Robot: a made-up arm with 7 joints.
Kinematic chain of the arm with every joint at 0, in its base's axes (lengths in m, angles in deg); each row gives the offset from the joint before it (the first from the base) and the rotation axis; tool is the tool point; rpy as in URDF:
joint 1: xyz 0 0 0.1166 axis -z
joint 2: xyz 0 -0.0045 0.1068 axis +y
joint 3: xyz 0 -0.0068 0.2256 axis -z
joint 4: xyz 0 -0.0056 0.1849 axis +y
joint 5: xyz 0 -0.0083 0.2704 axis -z
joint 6: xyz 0 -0.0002 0.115 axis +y
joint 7: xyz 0 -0.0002 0.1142 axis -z
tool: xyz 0 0 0 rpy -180 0 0
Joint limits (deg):
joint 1: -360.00..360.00
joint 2: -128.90..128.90
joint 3: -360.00..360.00
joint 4: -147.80..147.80
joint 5: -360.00..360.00
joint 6: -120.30..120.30
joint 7: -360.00..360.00
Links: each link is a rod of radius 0.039 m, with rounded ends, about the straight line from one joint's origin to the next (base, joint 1, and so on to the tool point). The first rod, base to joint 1, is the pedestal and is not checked.
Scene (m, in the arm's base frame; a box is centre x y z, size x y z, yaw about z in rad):
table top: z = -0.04
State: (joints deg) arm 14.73 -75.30 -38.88 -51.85 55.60 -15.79 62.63
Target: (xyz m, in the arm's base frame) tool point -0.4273 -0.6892 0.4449
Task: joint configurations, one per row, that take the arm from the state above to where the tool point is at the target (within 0.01 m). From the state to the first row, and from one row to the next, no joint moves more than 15 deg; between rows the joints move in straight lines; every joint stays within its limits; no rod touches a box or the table.
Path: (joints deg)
1: 2.24 -71.27 -43.58 -50.21 55.51 -13.84 62.63
2: -10.24 -67.25 -48.27 -48.56 55.42 -11.89 62.63
3: -22.73 -63.22 -52.97 -46.92 55.33 -9.93 62.63
4: -35.21 -59.20 -57.67 -45.28 55.24 -7.98 62.63

